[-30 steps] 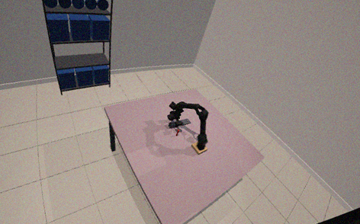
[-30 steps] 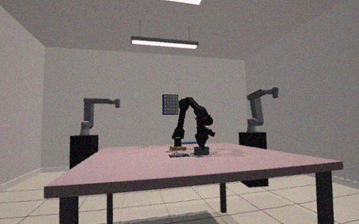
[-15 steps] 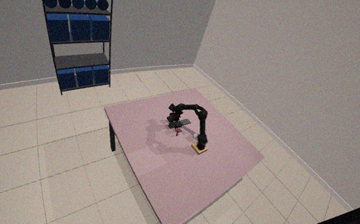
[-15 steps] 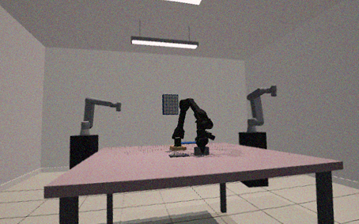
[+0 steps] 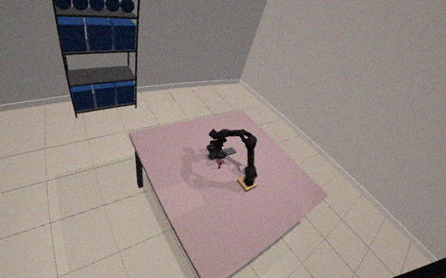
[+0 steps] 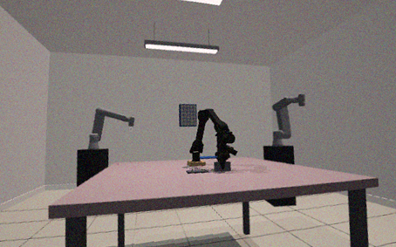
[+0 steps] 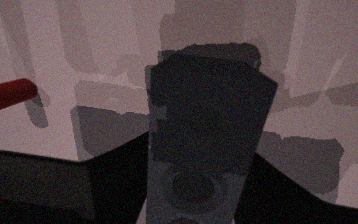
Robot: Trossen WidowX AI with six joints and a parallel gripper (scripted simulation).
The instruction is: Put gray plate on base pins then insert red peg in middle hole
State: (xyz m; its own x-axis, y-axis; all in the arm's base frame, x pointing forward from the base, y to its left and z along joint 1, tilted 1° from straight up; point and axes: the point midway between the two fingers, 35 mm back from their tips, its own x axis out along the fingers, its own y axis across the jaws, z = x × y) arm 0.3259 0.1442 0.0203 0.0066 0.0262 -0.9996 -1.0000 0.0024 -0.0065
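The gray plate lies 3 cm above my gripper tip. Also, from my gripper tip: red peg (12 cm behind, 3 cm above, 1 cm to the left).
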